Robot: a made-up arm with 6 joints.
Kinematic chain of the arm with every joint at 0, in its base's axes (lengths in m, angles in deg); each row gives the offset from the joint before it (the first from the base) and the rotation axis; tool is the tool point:
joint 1: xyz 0 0 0.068 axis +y
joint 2: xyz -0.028 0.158 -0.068 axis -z
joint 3: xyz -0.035 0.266 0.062 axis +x
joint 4: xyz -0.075 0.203 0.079 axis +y
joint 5: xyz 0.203 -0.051 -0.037 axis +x
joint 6: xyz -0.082 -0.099 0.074 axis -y
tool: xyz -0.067 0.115 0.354
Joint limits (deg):
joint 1: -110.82..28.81
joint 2: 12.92..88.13
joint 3: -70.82..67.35
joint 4: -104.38..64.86
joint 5: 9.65..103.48
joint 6: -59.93..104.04
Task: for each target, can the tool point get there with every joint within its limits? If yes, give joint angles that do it. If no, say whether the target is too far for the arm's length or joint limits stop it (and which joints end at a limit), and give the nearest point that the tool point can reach.
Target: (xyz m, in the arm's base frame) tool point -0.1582 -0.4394 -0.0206
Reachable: no: joint limits stop it (at a limit: joint 1, joint 2, joint 3, joint 6) | nearest point -0.1827 -0.1768 0.0658 | short by 0.277 m
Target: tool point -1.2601 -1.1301 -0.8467
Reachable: no: too far | nearest point -0.3964 -0.0508 -0.0192 | short by 1.611 m
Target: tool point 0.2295 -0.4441 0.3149
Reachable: no: joint limits stop it (at a limit: joint 2, joint 5, joint 6) | nearest point 0.2224 -0.1993 0.3073 | short by 0.245 m
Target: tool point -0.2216 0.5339 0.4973
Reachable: yes | joints -55.24 52.96 -44.61 -78.42 69.78 -46.09
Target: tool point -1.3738 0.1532 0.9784
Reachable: no: too far | nearest point -0.5781 0.2347 0.5551 | short by 0.905 m
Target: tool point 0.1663 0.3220 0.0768
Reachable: yes | joints -96.06 77.17 56.38 -69.94 80.63 10.32
